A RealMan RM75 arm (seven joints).
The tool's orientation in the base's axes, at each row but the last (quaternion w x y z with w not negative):
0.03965, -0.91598, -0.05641, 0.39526
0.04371, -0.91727, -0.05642, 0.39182
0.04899, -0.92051, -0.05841, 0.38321
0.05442, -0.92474, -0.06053, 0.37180
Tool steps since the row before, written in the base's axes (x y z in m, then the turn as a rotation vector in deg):
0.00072, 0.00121, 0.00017, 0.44, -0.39, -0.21
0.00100, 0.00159, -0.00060, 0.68, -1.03, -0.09
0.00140, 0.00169, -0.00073, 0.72, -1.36, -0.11
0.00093, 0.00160, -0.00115, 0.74, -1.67, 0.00
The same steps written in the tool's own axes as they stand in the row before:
0.00053, -0.00117, -0.00061, 0.40, 0.44, -0.19
0.00133, -0.00143, -0.00025, 0.39, 1.08, -0.47
0.00174, -0.00147, -0.00041, 0.38, 1.41, -0.50
0.00169, -0.00134, 0.00027, 0.28, 1.70, -0.61

